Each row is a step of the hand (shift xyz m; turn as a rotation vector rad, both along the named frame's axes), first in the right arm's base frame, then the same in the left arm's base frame.
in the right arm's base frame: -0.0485 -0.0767 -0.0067 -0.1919 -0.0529 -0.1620
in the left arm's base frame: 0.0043 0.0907 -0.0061 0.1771 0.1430 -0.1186
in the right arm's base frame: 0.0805 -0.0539 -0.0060 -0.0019 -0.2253 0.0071
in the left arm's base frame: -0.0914 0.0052 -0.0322 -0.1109 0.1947 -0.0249
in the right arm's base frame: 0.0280 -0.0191 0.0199 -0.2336 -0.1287 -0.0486
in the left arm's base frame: -0.0380 0.0022 0.0099 0.1434 0.2298 -0.0106
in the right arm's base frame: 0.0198 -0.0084 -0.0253 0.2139 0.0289 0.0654
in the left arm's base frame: -0.0136 -0.0030 -0.0302 -0.1807 -0.1339 0.0171
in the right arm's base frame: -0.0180 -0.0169 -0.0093 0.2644 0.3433 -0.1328
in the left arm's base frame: 0.0091 0.0237 -0.0072 -0.0139 -0.4307 -0.1405
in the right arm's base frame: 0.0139 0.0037 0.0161 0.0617 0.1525 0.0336
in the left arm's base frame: -0.0141 -0.0102 0.0128 0.0146 -0.1625 0.0397
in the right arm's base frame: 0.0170 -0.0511 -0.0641 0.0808 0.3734 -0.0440
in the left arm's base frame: -0.0216 0.0350 -0.0729 0.1284 -0.3624 -0.0079
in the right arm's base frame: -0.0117 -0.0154 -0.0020 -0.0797 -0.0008 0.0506
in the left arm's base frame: 0.0027 0.0192 -0.0014 0.0517 0.0416 0.0672
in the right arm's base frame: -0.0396 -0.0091 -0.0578 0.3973 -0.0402 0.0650
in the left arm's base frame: 0.0441 0.0279 -0.0477 -0.3662 -0.1682 -0.0359
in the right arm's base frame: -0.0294 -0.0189 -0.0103 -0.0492 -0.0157 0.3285
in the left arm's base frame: 0.0179 0.0312 -0.0057 -0.0569 0.0398 0.3252
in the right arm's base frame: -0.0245 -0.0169 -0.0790 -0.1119 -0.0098 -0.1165
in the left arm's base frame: 0.0336 0.0268 -0.0727 0.1196 0.0652 -0.0873
